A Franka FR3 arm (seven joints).
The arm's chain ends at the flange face. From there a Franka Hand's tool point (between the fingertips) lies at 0.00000 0.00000 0.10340 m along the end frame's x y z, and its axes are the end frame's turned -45 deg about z.
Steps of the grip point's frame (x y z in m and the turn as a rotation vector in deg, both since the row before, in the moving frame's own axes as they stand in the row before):
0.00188 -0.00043 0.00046 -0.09 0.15 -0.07
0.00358 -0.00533 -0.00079 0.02 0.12 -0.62
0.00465 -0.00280 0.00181 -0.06 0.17 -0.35
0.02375 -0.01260 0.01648 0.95 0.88 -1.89
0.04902 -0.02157 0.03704 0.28 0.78 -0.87
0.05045 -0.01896 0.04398 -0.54 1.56 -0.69
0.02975 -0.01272 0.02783 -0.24 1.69 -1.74
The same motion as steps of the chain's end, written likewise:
0.00072 -0.00156 0.00046 0.04 0.17 -0.07
-0.00136 -0.00612 -0.00079 0.10 0.07 -0.62
0.00102 -0.00513 0.00181 0.08 0.16 -0.35
0.00801 -0.02337 0.01651 1.29 -0.05 -1.89
0.01878 -0.04856 0.03705 0.75 0.35 -0.87
0.01960 -0.04776 0.04402 0.72 1.48 -0.69
0.00961 -0.02814 0.02788 1.03 1.36 -1.74

